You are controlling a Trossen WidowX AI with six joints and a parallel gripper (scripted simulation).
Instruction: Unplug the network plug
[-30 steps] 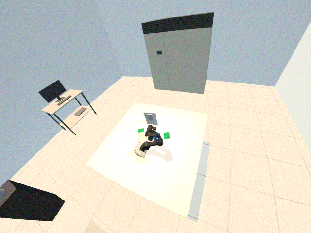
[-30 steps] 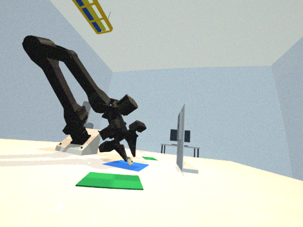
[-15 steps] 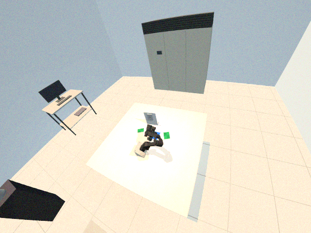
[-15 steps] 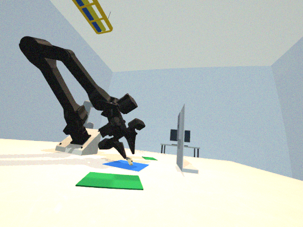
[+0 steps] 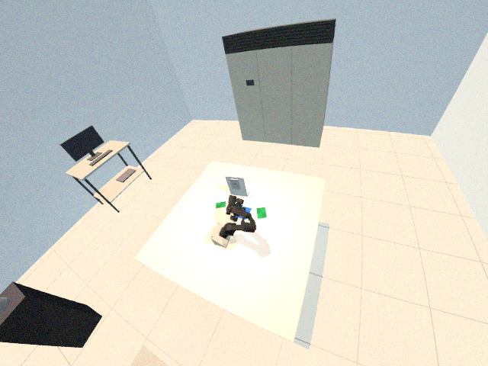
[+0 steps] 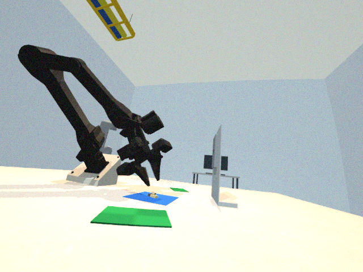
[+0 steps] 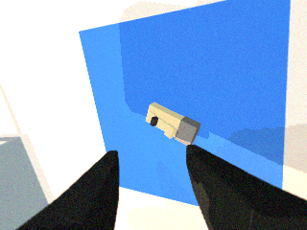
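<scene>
The network plug lies 1 cm ahead of my gripper tip and 3 cm below it. Round my gripper tip: blue square: 1 cm ahead, 4 cm below; upright grey panel: 19 cm ahead, 9 cm to the left, 7 cm above.
</scene>
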